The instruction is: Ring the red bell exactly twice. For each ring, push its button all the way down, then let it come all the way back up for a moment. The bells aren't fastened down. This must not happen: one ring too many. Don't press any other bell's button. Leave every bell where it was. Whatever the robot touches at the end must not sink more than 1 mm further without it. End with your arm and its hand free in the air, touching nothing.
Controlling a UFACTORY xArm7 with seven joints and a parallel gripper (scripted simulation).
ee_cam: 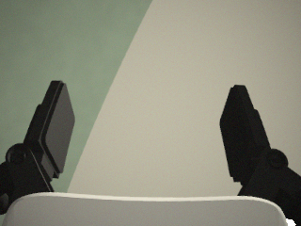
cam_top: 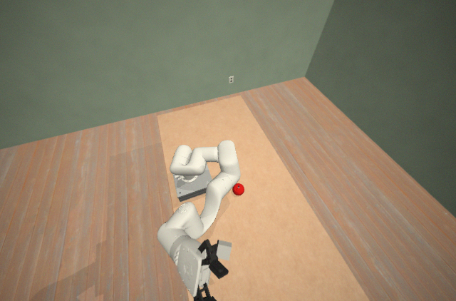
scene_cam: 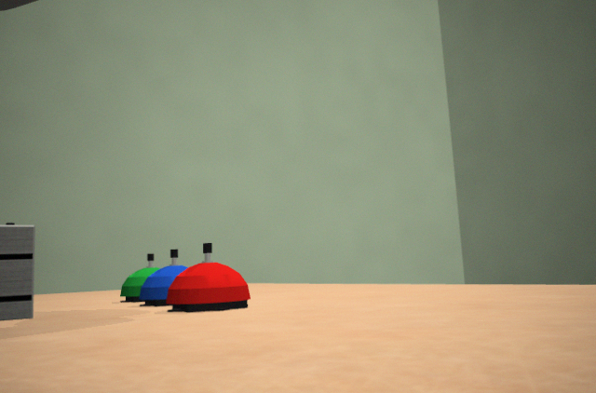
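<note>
Right now my hand is 340 mm short of the red bell, 400 mm to the right of it and 660 mm above it. The rest, counted from my hand: blue bell 370 mm ahead, 530 mm to the left, 660 mm below; then green bell 390 mm ahead, 660 mm to the left, 660 mm below.
</note>
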